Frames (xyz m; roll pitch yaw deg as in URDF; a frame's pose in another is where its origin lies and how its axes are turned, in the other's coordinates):
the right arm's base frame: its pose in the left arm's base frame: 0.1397 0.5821 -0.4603 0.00 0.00 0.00
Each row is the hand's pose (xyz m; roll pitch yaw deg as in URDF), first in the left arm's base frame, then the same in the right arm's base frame.
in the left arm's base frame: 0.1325 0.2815 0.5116 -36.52 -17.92 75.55
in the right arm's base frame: -0.0072 -0.3006 0.9719 -36.52 -17.92 75.55
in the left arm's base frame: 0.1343 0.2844 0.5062 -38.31 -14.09 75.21
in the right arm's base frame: -0.0054 -0.2977 0.9665 -38.31 -14.09 75.21
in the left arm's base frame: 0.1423 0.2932 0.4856 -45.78 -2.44 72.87
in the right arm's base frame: 0.0026 -0.2889 0.9459 -45.78 -2.44 72.87
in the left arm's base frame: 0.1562 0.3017 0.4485 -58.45 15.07 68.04
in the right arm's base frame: 0.0165 -0.2804 0.9088 -58.45 15.07 68.04
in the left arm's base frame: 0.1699 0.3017 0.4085 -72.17 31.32 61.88
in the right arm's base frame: 0.0302 -0.2804 0.8688 -72.17 31.32 61.88
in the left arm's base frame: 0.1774 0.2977 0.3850 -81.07 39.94 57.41
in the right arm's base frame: 0.0377 -0.2844 0.8453 -81.07 39.94 57.41
